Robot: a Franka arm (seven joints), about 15 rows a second.
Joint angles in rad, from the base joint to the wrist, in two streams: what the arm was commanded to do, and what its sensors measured. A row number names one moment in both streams.
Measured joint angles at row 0:
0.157 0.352 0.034 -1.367 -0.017 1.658 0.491
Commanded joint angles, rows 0 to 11:
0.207 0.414 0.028 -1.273 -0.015 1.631 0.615
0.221 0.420 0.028 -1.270 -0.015 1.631 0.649
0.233 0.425 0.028 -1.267 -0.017 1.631 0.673
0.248 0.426 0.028 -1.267 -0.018 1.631 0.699
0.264 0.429 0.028 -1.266 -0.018 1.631 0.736
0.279 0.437 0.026 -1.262 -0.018 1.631 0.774
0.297 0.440 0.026 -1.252 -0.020 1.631 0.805
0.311 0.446 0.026 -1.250 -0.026 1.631 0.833
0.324 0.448 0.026 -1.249 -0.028 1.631 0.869
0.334 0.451 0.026 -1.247 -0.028 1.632 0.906
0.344 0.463 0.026 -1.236 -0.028 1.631 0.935
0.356 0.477 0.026 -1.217 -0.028 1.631 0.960
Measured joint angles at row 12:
0.331 0.433 0.034 -1.288 -0.019 1.657 0.900
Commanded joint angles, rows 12 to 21:
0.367 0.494 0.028 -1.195 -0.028 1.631 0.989
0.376 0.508 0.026 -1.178 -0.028 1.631 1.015
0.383 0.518 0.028 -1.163 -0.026 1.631 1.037
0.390 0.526 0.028 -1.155 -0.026 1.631 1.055
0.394 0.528 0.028 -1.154 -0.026 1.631 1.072
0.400 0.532 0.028 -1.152 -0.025 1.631 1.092
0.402 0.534 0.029 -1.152 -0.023 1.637 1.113
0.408 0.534 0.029 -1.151 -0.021 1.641 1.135
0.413 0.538 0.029 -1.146 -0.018 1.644 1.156
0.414 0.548 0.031 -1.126 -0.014 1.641 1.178
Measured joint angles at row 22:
0.401 0.518 0.034 -1.189 -0.019 1.657 1.124
